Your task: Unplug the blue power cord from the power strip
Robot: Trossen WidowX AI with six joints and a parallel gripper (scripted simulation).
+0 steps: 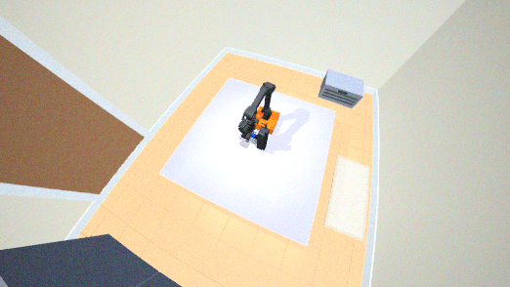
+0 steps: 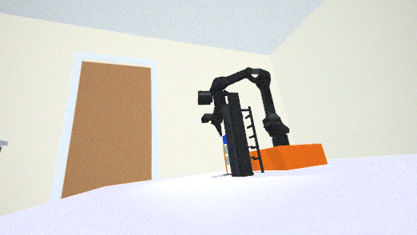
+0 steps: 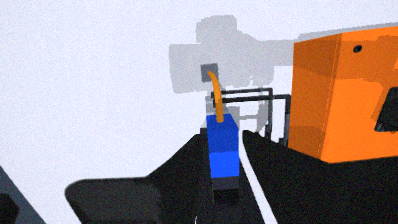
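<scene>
My gripper tip is now 10 mm past the blue plug, 30 mm to the right of it and 10 mm above it.
</scene>
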